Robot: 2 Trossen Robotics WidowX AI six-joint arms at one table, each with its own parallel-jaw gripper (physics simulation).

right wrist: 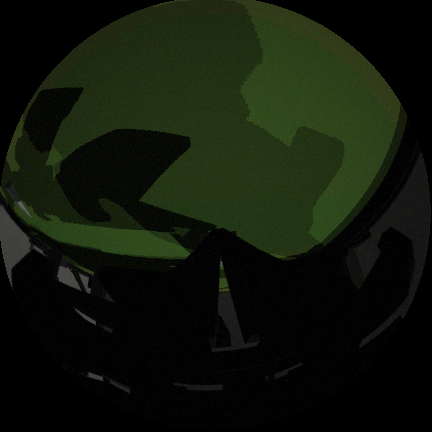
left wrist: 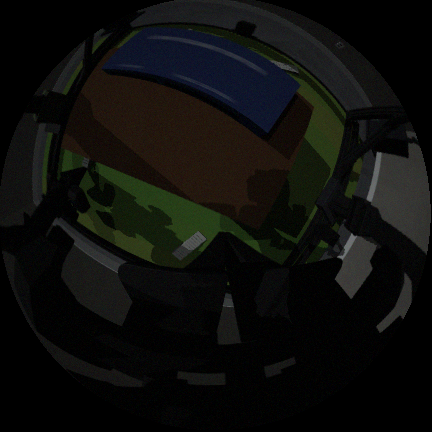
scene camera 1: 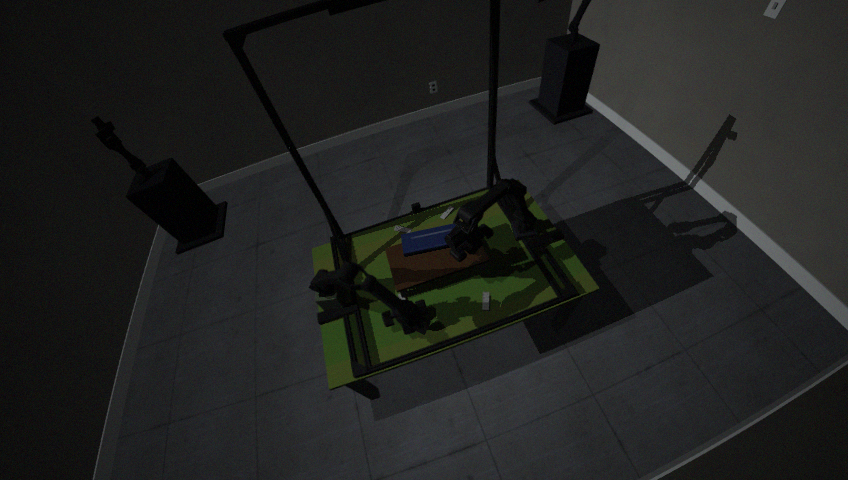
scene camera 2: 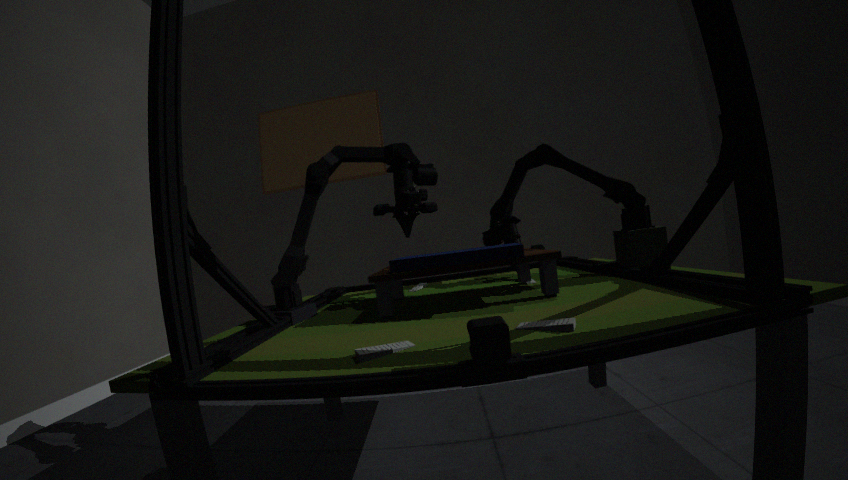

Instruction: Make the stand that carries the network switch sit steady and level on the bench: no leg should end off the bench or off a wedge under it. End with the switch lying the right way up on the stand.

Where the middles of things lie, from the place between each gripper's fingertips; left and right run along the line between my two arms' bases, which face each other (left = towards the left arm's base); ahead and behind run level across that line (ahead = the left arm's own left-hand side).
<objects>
The brown stand [scene camera 1: 411, 271] lies 130 mm to the right of my left hand, 130 mm below it and 120 mm behind it. Also, from my left hand: blue network switch [scene camera 1: 432, 239] (190 mm behind, 120 mm to the right, 60 mm below).
Right now the brown stand is 160 mm behind my right hand, 210 mm to the left of it and 50 mm above it. Round my right hand: blue network switch (240 mm behind, 230 mm to the left, 110 mm above).
</objects>
